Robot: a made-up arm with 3 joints.
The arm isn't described. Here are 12 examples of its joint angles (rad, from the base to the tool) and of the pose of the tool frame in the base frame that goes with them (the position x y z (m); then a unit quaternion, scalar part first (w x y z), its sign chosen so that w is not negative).
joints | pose
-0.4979 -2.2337 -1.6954 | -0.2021 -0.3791 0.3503 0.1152 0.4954 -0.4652 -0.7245
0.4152 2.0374 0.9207 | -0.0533 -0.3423 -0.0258 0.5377 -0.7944 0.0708 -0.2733
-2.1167 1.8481 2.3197 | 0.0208 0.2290 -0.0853 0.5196 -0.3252 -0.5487 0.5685
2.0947 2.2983 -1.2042 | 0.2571 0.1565 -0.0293 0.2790 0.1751 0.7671 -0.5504
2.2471 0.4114 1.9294 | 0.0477 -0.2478 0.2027 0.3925 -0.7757 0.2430 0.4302
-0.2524 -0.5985 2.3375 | -0.2071 0.0194 0.4876 0.4051 0.2251 0.8579 0.2221
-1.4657 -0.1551 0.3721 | 0.0852 0.1400 0.2250 0.7378 0.1800 0.0861 -0.6448
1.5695 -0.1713 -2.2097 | -0.0651 -0.0281 0.4266 0.3707 0.6562 -0.6027 0.2622
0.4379 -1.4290 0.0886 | -0.0452 -0.1327 0.4739 0.7304 0.6317 0.1748 0.1922
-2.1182 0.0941 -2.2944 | 0.1155 -0.0285 0.3639 0.2384 -0.8034 -0.4290 -0.3370
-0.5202 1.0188 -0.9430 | -0.0023 0.0012 0.0029 0.8086 -0.5218 -0.2715 0.0140
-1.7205 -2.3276 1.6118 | -0.3661 0.2815 0.3607 0.6810 0.6312 -0.2957 0.2243
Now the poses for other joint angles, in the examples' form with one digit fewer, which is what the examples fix.
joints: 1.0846 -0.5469 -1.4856
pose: -0.004 0.012 0.434 0.702 0.506 -0.455 0.210
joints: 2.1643 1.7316 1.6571
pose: 0.241 -0.108 -0.063 0.701 -0.663 -0.230 0.123
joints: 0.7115 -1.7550 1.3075
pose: 0.004 -0.331 0.470 0.313 0.437 0.577 0.615
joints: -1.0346 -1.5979 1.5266
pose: -0.316 0.070 0.479 0.683 0.688 0.163 0.181
